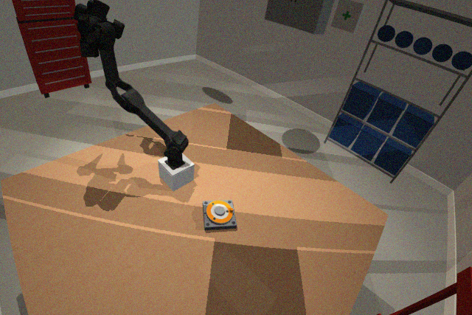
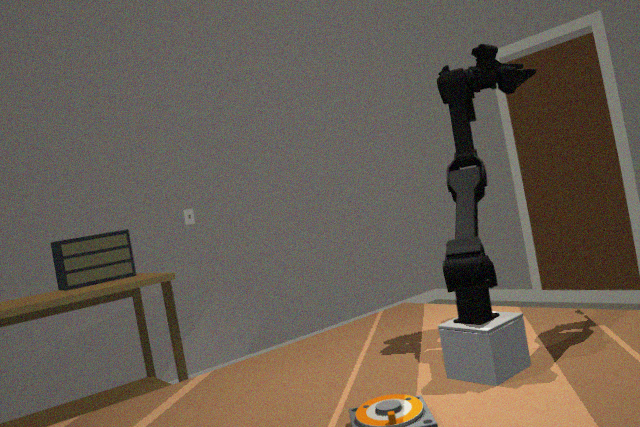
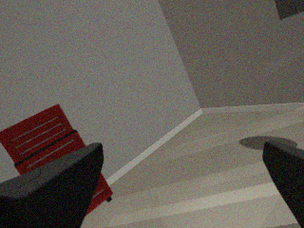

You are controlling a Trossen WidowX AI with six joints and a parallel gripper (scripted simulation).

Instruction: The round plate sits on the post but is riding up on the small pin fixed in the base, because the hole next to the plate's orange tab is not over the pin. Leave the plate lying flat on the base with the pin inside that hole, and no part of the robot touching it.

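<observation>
Right now the round plate is 730 mm ahead of my gripper tip, 60 mm to the left of it and 580 mm below it. Also, from my gripper tip: square grey base 720 mm ahead, 40 mm to the left, 590 mm below.
</observation>
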